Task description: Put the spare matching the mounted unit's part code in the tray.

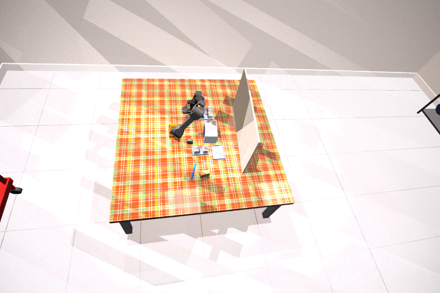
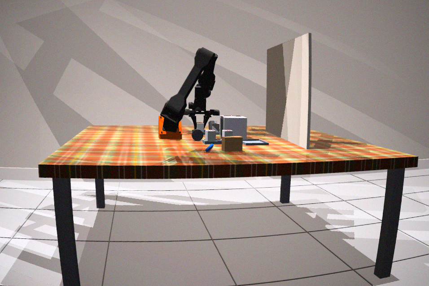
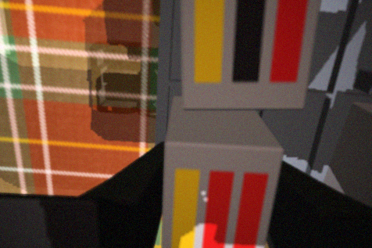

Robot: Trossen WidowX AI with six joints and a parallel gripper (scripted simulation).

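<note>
Now: the flat blue-grey tray 210 mm ahead of my gripper tip, 340 mm to the right of it and 20 mm below it. Also, from my gripper tip: grey rack (70 mm ahead, 40 mm to the left, 10 mm below); then mounted unit (140 mm ahead, 160 mm to the right, 30 mm above); then black tape roll (20 mm behind, 260 mm to the right).
</note>
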